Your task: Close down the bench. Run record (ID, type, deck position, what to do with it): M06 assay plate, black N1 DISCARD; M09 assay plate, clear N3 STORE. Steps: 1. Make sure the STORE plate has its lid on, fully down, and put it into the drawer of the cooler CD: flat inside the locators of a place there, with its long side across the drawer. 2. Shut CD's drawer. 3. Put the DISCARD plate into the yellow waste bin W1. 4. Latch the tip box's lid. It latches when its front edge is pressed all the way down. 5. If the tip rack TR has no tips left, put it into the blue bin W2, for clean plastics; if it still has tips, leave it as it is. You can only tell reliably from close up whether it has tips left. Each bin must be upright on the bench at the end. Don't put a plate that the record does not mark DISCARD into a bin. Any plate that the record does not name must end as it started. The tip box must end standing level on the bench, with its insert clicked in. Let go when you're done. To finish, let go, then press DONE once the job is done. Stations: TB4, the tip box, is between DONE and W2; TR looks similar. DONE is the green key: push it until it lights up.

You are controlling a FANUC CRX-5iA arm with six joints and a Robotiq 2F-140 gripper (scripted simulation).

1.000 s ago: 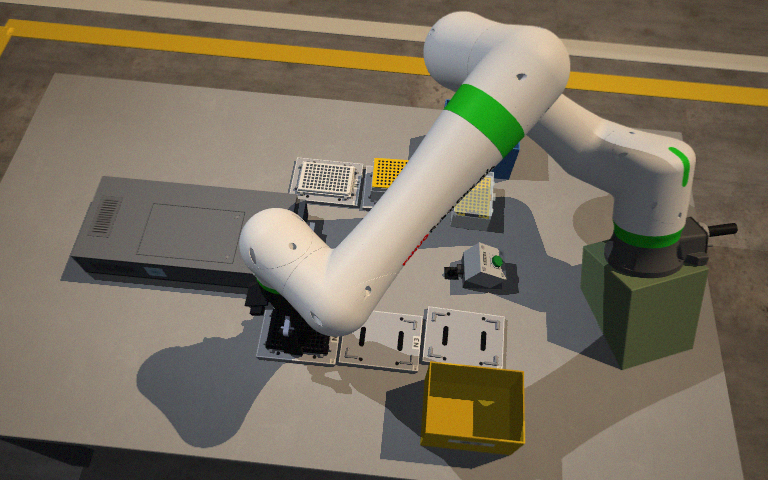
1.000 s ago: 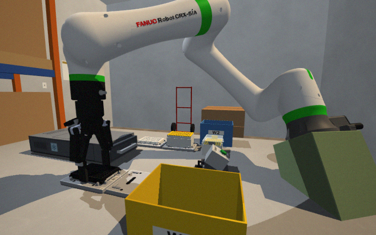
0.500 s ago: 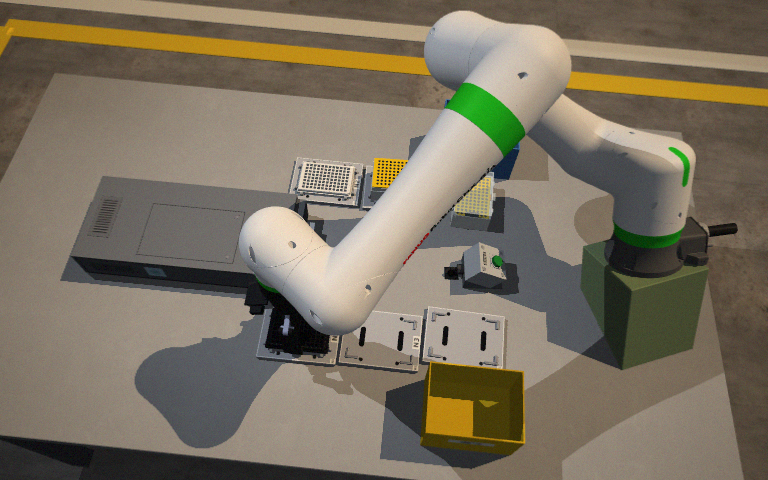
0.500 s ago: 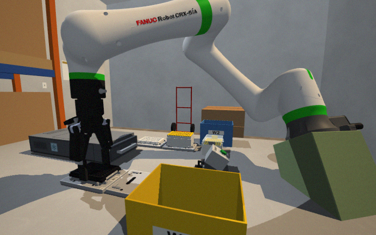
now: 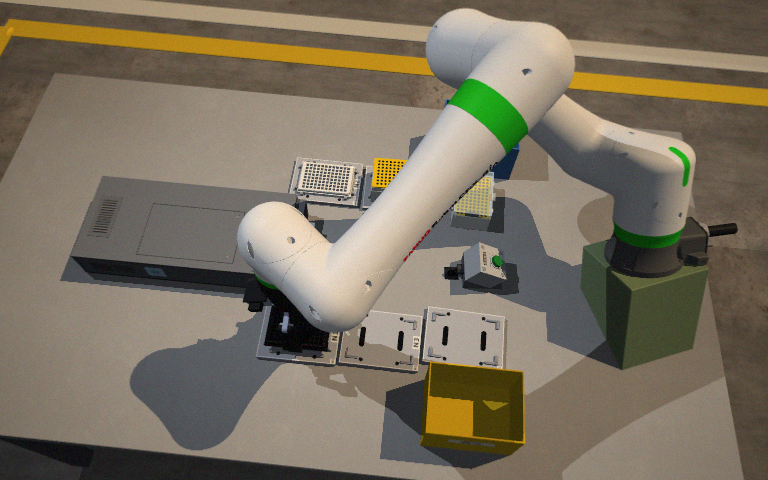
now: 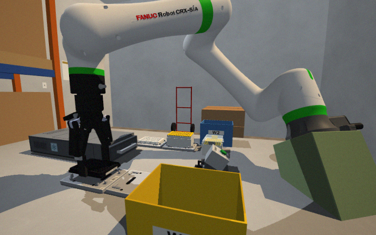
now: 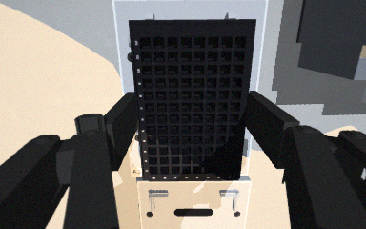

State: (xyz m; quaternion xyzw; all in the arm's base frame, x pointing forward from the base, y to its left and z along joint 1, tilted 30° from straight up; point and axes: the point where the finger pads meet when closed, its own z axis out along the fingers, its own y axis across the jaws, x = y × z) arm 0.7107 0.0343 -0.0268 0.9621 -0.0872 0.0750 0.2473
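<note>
The yellow bin W1 is 320 mm behind my hand, 200 mm to the left of it and 20 mm below it. Also, from my hand: black assay plate 20 mm below; cooler drawer 220 mm to the right, 120 mm ahead, 20 mm below; cooler CD 230 mm to the right, 170 mm ahead, 20 mm below.
</note>
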